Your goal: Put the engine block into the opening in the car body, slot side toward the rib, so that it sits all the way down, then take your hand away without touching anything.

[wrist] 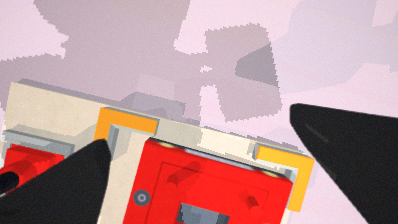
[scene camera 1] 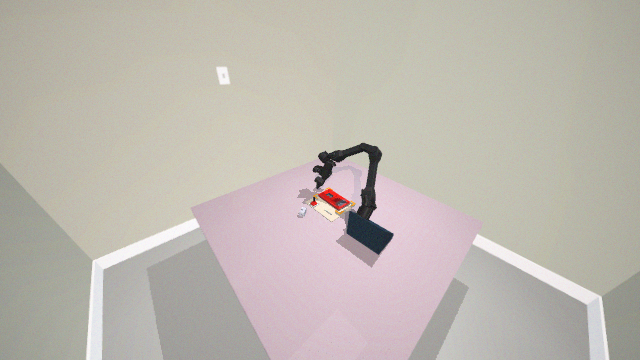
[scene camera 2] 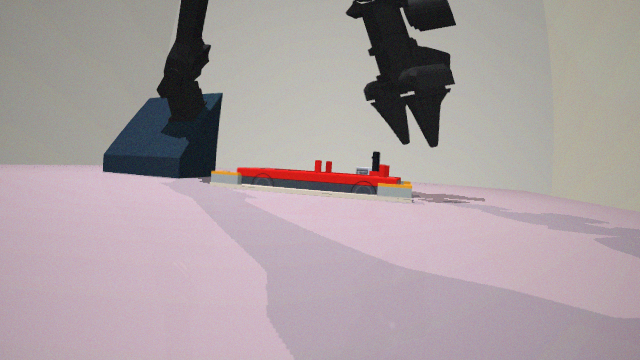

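Red car body, visible. Beige plate, visible too. Gripper open, holding nothing. Gripper also visible in the wrist view.
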